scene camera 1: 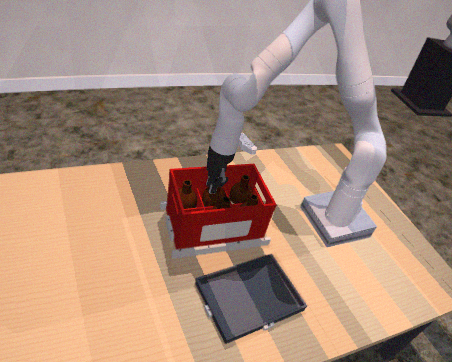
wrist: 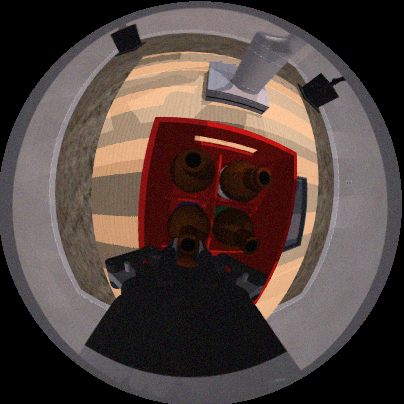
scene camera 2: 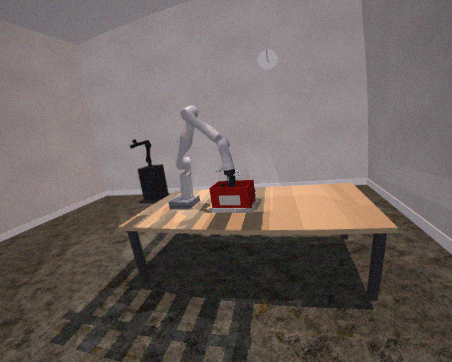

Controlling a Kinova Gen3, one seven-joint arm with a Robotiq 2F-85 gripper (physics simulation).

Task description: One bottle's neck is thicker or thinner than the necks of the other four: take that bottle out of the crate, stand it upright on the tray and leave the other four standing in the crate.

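Places are measured from the arm's base along level axes (x left, y back, z up), in metres.
Pixels of known places: gripper, fingertip midpoint: [scene camera 1: 210, 189] [wrist: 186, 244]; arm's base, origin of the base link: [scene camera 1: 337, 216] [wrist: 245, 84] [scene camera 2: 188, 197].
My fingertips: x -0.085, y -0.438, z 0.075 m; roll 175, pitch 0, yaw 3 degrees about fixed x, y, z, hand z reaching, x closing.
Observation:
Ahead of a thing's pixels: the offset from my fingertips to its top centre. "pt": to the spot under its first point. Level surfaces: height alone.
A red crate {dx +0.037, dy +0.020, dz +0.046 m} [scene camera 1: 189, 231] [scene camera 2: 247, 199] [wrist: 143, 200] holds brown bottles. My gripper [scene camera 1: 214, 190] [scene camera 2: 231, 184] [wrist: 186, 244] reaches into it, shut on the neck of the back middle bottle {dx -0.002, dy +0.018, dz +0.034 m} [wrist: 187, 220], which has a blue label and is still inside the crate. Around it stand the back left bottle {dx +0.002, dy -0.075, dz +0.034 m} [scene camera 1: 188, 196], back right bottle {dx -0.012, dy +0.110, dz +0.034 m} [scene camera 1: 242, 192] [wrist: 191, 177], front right bottle {dx +0.075, dy +0.111, dz +0.034 m} [scene camera 1: 253, 200] [wrist: 239, 181] and front middle bottle {dx +0.079, dy +0.024, dz +0.034 m} [scene camera 1: 225, 202] [wrist: 232, 227]. The gripper mostly hides the back left bottle in the wrist view. The dark tray {pt dx +0.313, dy +0.034, dz -0.124 m} [scene camera 1: 240, 300] [wrist: 296, 215] holds no bottle.
The arm's base [scene camera 1: 340, 222] [scene camera 2: 184, 202] [wrist: 235, 92] stands on the table {dz -0.130 m} [scene camera 1: 75, 250] [scene camera 2: 320, 207] to the right of the crate in scene camera 1. The crate walls and red dividers surround the bottles closely. The tray lies in front of the crate.

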